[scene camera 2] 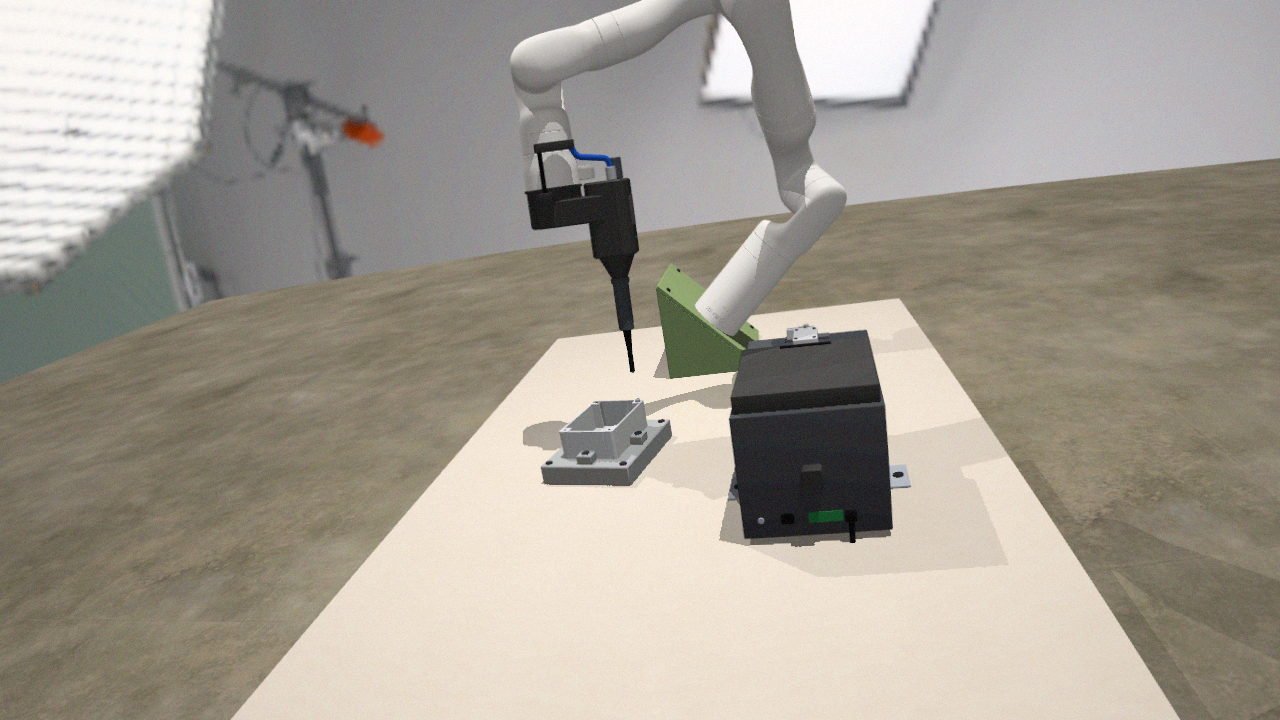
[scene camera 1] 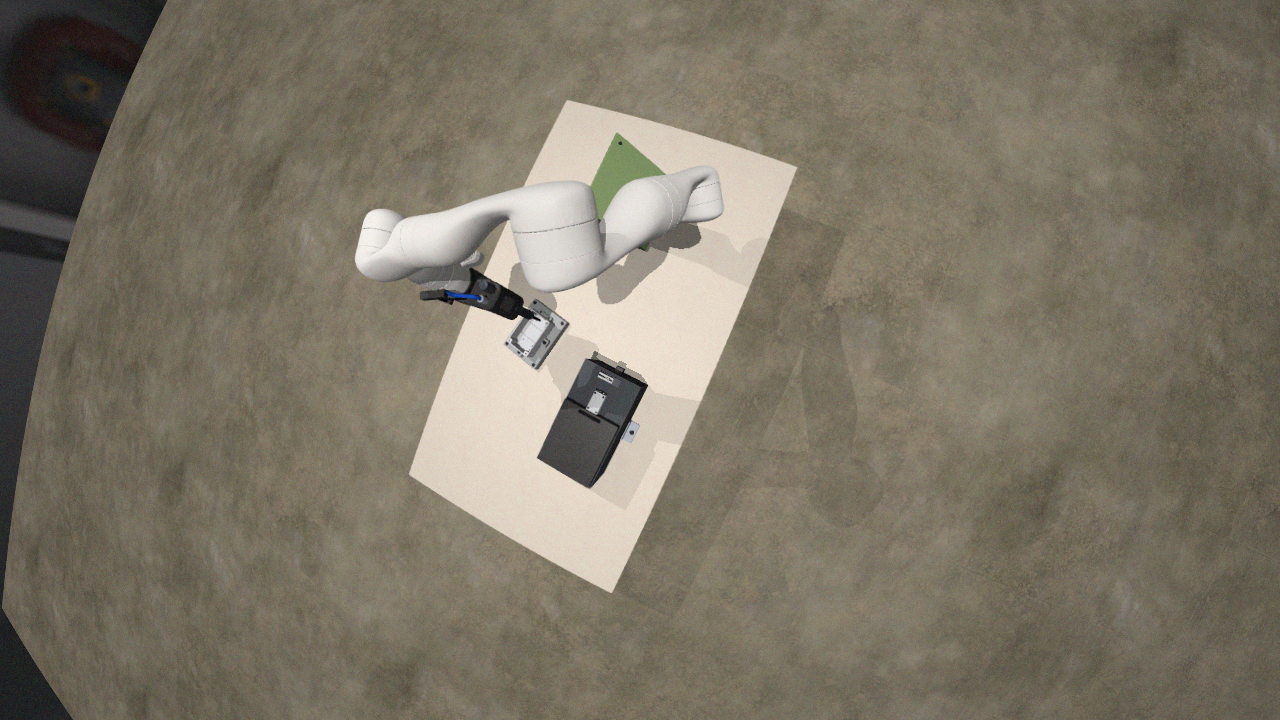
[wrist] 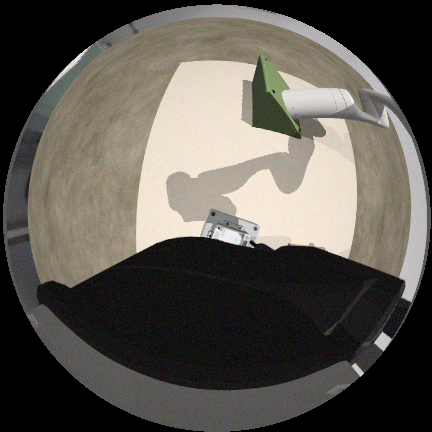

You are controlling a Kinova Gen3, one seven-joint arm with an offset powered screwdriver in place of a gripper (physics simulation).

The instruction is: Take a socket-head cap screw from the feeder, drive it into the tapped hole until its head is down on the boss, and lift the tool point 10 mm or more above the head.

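Observation:
The powered screwdriver point(scene camera 1: 539, 319) point(scene camera 2: 631, 369) points down with its thin black bit. No screw shows on the bit's tip, which is apart from the housing and a little above its back right corner in the second scene view. The grey open-topped housing point(scene camera 1: 530, 334) point(scene camera 2: 590, 443) point(wrist: 227, 235) sits upright on its base plate point(scene camera 2: 586, 476) point(wrist: 218, 218). A tiny screw head point(scene camera 2: 638, 400) shows on the boss at that corner, below the tip; its seating is too small to judge. The black screw feeder point(scene camera 1: 580, 443) point(scene camera 2: 810, 465) stands to the right of the housing in the second scene view.
The green wedge mount point(scene camera 1: 617, 174) point(scene camera 2: 693, 344) point(wrist: 267, 105) carries the white arm point(scene camera 1: 559, 237) point(scene camera 2: 778, 98) point(wrist: 317, 101) behind the feeder. A pale board point(scene camera 1: 483, 447) point(scene camera 2: 537, 608) point(wrist: 200, 100) lies under everything. The black tool body point(wrist: 215, 310) hides much of the wrist view.

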